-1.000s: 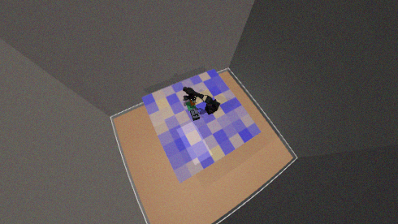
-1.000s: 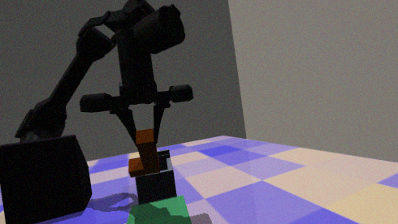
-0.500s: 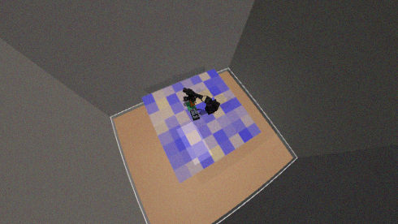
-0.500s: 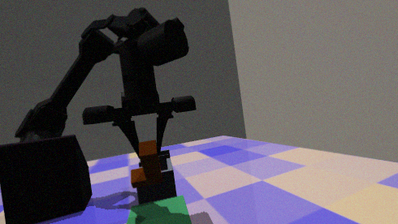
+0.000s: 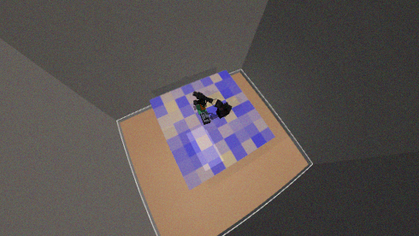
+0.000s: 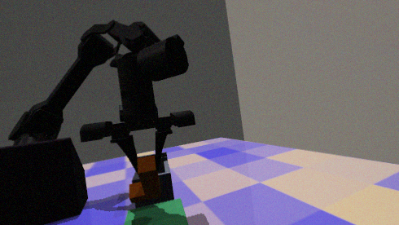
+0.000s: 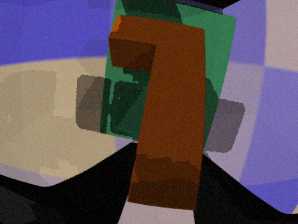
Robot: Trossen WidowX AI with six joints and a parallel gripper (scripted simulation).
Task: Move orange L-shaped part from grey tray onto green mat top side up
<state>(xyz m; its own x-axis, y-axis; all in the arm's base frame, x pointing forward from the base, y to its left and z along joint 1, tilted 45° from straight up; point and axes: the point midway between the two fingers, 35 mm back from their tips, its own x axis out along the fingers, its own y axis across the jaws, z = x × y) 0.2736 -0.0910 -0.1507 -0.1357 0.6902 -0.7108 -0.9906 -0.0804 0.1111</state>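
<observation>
Now: the green mat 20 mm to the left of my gripper tip and 120 mm below it. The rest, counted from my gripper tip: orange L-shaped part 10 mm behind, 30 mm to the left, 30 mm below.
</observation>
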